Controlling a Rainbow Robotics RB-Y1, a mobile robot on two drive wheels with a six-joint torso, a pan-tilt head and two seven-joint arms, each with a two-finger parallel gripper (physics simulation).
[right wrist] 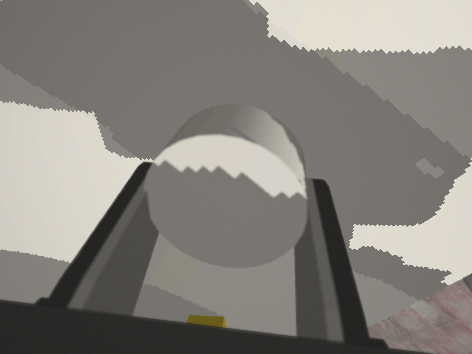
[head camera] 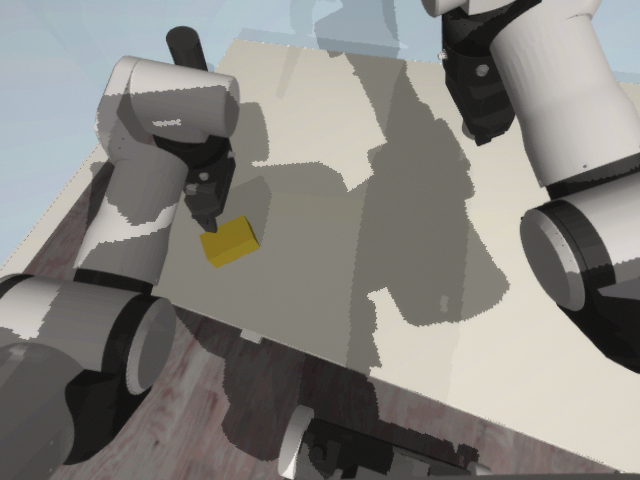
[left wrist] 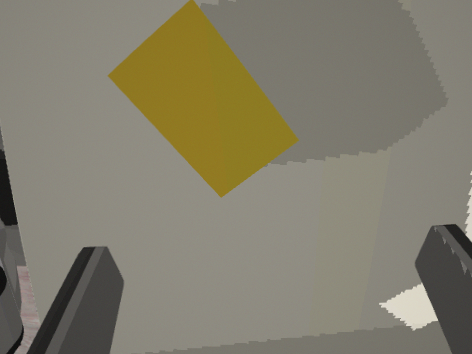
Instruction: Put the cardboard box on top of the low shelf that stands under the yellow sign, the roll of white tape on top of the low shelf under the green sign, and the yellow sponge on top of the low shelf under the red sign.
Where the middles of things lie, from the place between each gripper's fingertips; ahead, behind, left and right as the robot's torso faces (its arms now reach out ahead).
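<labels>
Yellow sponge (head camera: 236, 238): my left gripper 13 cm above it, 1 cm past it, 3 cm to the right of it. Roll of white tape (right wrist: 229, 189), from my left hand: 9 cm above, 2 cm ahead, 43 cm to the right.
My right hand: 10 mm below the roll of white tape, 10 mm to the left of it. Yellow sponge, from my right hand: 210 mm below, 450 mm to the left, 40 mm behind. By its middle, yellow sponge nearer to my left gripper than to my right hand.
</labels>
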